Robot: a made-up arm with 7 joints.
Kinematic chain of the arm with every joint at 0, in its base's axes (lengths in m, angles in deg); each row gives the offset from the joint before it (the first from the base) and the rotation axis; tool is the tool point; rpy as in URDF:
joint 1: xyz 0 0 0.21 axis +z
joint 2: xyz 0 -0.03 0.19 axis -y
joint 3: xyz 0 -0.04 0.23 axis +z
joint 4: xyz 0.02 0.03 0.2 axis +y
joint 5: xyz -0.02 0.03 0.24 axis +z
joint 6: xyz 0 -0.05 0.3 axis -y
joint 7: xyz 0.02 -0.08 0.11 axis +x
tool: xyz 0 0 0 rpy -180 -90 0
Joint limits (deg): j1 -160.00..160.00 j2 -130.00..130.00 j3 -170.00..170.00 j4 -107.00..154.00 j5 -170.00..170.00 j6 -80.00..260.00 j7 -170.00..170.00
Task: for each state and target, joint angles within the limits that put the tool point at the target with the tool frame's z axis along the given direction. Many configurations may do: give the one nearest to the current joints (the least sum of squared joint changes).
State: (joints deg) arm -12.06 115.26 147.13 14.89 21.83 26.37 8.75
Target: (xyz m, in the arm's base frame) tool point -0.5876 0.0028 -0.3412 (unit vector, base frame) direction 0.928 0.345 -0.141
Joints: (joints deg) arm 21.46 111.60 155.38 53.07 13.08 -9.67 8.75
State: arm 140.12 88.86 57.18 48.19 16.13 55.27 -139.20
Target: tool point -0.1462 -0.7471 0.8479 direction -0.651 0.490 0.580
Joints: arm 105.50 92.25 46.93 75.48 -4.53 33.34 -139.20
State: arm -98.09 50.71 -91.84 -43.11 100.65 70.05 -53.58
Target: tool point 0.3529 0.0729 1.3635 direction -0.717 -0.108 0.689
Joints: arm -138.28 30.27 -124.92 -41.46 86.29 19.37 -53.58
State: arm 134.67 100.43 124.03 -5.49 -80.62 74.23 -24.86
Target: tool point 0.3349 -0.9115 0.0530 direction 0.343 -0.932 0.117
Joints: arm 88.57 100.03 90.64 -18.68 -103.50 73.76 -24.86
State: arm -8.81 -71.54 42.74 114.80 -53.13 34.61 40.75
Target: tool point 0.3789 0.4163 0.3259 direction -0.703 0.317 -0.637
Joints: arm -24.79 -80.16 82.01 126.71 -36.74 34.67 40.75
